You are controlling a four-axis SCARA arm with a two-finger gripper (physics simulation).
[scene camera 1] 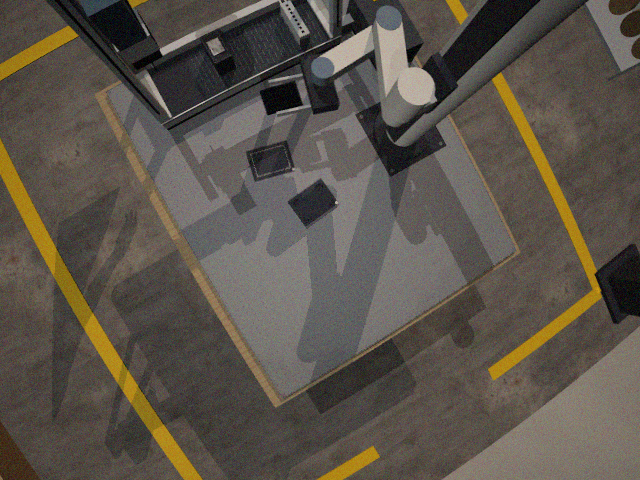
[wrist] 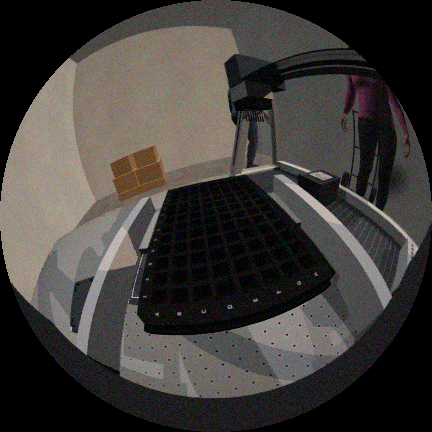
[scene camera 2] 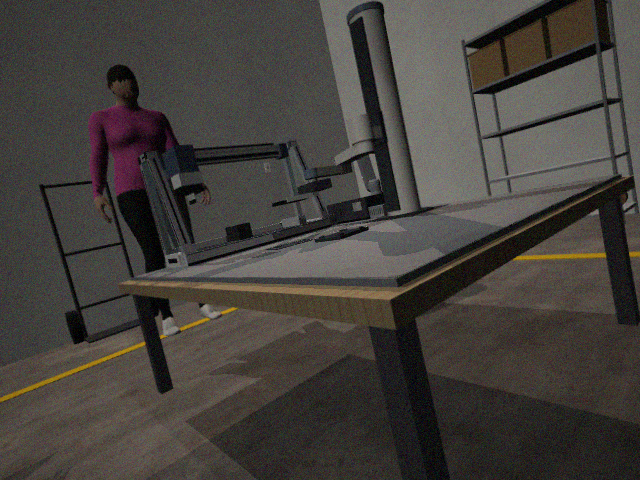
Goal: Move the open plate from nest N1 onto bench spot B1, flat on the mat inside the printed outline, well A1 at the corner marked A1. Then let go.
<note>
My gripper (scene camera 1: 272, 98) holds a black well plate (scene camera 1: 286, 96), which touches nothing else.
The black well plate also shows in the wrist view (wrist: 223, 254).
</note>
